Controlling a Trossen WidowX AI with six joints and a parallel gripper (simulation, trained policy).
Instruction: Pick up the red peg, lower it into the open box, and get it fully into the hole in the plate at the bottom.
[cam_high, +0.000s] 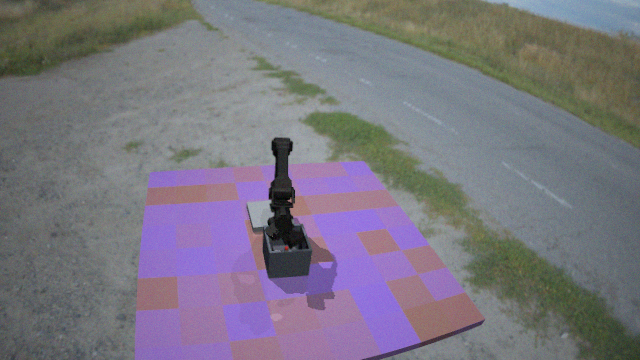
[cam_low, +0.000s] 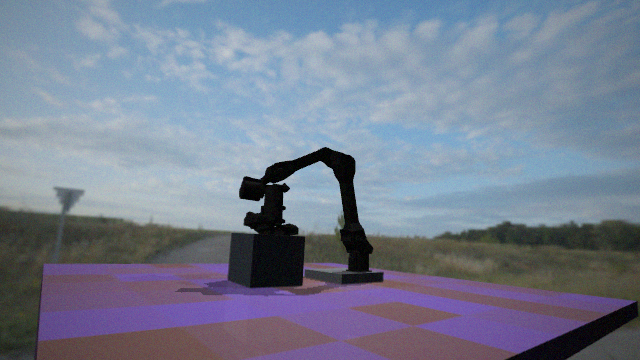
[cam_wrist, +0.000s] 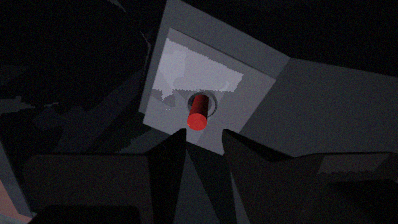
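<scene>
My gripper tip is now 1 cm short of the red peg, 1 cm to the left of it and 3 cm above it. The rest, counted from my gripper tip: grey plate 1 cm ahead, 1 cm to the right, 4 cm below.
</scene>
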